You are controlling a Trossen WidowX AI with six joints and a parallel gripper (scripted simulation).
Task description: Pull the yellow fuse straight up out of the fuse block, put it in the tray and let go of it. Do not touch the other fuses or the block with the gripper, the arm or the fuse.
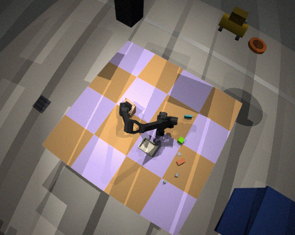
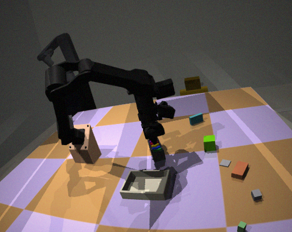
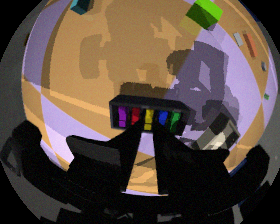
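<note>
The yellow fuse is 2 cm below my gripper tip. Round my gripper tip: green cube: 20 cm ahead, 2 cm to the left, 3 cm below; teal block: 13 cm ahead, 23 cm to the left, 3 cm below; shallow beige tray: 2 cm ahead, 18 cm to the right, 4 cm below.
</note>
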